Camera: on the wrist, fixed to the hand. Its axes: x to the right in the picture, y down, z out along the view.
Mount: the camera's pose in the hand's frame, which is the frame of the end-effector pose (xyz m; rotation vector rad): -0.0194 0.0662 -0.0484 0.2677 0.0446 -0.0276
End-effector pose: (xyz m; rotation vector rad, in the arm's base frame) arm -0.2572 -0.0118 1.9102 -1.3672 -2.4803 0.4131
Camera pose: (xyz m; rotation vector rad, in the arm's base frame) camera -0.1780 0.0110 1.9278 -1.2195 -2.3054 0.6732
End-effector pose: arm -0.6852 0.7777 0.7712 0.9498 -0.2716 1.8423
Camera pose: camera -0.7616 0.7608 0.7399 1.0865 0.0171 1.9026
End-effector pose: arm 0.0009 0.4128 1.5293 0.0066 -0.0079 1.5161
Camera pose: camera -0.0662 0.3975 1.4807 0.1865 0.2300 1.4798
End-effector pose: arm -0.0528 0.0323 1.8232 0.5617 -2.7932 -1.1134
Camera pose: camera -0.0448 0.0522 1.9047 0.6403 -2.9225 -0.7239
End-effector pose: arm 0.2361 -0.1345 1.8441 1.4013 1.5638 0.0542
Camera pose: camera 0.2486 -0.1012 1.9205 1.5936 1.6733 -0.1466
